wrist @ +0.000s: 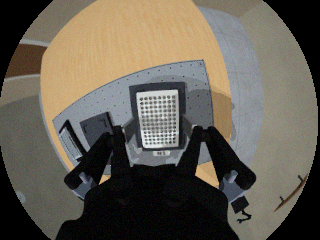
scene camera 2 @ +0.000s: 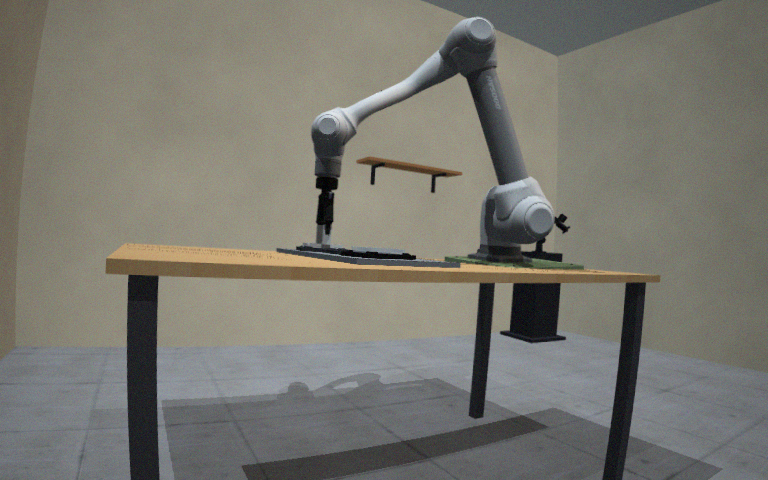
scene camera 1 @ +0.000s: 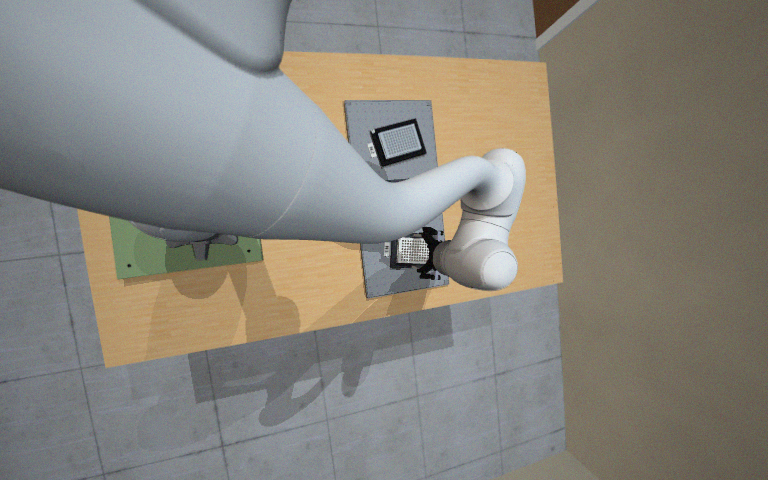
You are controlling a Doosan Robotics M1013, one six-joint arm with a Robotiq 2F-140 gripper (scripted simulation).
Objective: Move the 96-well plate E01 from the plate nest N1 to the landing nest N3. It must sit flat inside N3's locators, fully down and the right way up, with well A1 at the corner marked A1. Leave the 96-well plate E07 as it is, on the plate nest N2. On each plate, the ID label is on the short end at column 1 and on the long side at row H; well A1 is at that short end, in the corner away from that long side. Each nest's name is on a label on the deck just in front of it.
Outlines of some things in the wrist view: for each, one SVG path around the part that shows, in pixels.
My gripper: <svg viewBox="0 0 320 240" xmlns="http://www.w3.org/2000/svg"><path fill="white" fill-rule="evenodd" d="M256 175L240 161L231 146L214 126L203 129L202 126L197 126L186 114L182 114L182 127L190 140L177 167L175 164L159 166L134 164L133 167L130 167L125 145L128 145L137 130L136 117L132 117L122 127L121 125L114 126L114 134L110 135L110 132L104 132L89 149L81 162L64 178L65 184L79 199L84 201L84 209L80 218L67 220L61 225L55 240L239 240L239 237L228 223L228 204L237 202L255 183ZM113 150L113 156L111 156L111 177L99 184ZM201 140L206 142L219 182L219 189L195 175Z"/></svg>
A 96-well plate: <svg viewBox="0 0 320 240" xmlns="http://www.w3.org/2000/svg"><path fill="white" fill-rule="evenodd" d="M178 90L148 91L136 94L144 148L178 147Z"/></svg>
